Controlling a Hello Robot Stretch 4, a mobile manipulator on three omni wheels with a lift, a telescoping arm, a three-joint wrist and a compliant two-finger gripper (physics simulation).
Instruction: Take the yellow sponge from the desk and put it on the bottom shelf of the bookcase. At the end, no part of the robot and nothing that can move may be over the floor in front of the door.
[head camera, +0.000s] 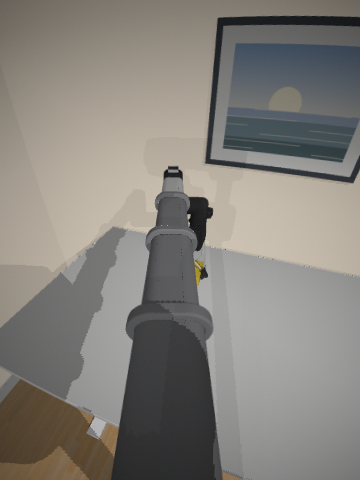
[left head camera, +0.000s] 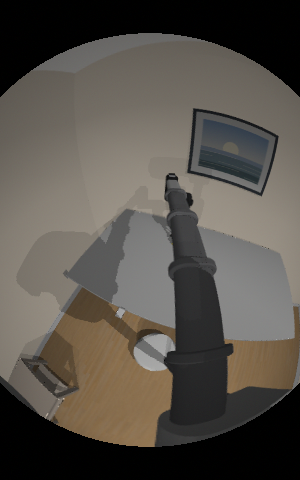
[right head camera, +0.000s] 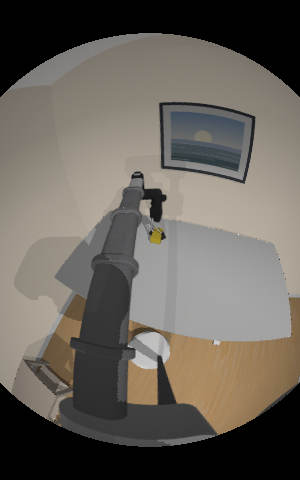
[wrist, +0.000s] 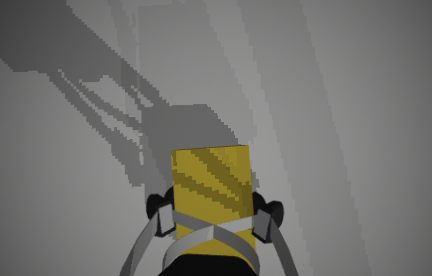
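Seen in the pictures: gripper, between the fingertips: (right head camera: 156, 237) (wrist: 215, 204); robot's base, origin of its link: (left head camera: 154, 350) (right head camera: 149, 348).
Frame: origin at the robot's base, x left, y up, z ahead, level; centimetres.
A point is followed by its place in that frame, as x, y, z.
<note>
The yellow sponge (head camera: 198, 276) {-10.2, 96.8, 66.5} (right head camera: 156, 237) {-8.5, 96.9, 66.7} (wrist: 212, 187) {-9.4, 96.9, 73.1} is at the far part of the grey desk (head camera: 290, 350) {-36.2, 92.2, 39.4} (left head camera: 250, 300) {-49.9, 92.1, 25.7} (right head camera: 225, 290) {-44.2, 92.2, 30.8}. My gripper (right head camera: 157, 235) {-8.7, 93.0, 70.9} (wrist: 215, 204) {-8.7, 93.0, 70.9} is shut on the sponge, with one dark fingertip against each long side. In the head camera view the arm hides part of the sponge. Whether the sponge touches the desk top is hard to tell. The bookcase and the door cannot be made out in these views.
My extended arm (head camera: 170, 270) {0.0, 135.1, 28.5} (left head camera: 195, 300) {1.0, 135.4, 15.6} (right head camera: 107, 300) {-0.9, 135.4, 15.0} crosses above the desk. A framed picture (head camera: 213, 100) {-13.7, 153.9, 94.8} (right head camera: 162, 135) {-14.2, 153.7, 94.7} hangs on the wall behind. A round white object (left head camera: 152, 352) {2.4, 18.7, -0.7} (right head camera: 150, 350) {-2.2, 18.7, -0.4} is on the floor by the desk's front edge. A pale frame-like object (left head camera: 30, 387) stands at lower left.
</note>
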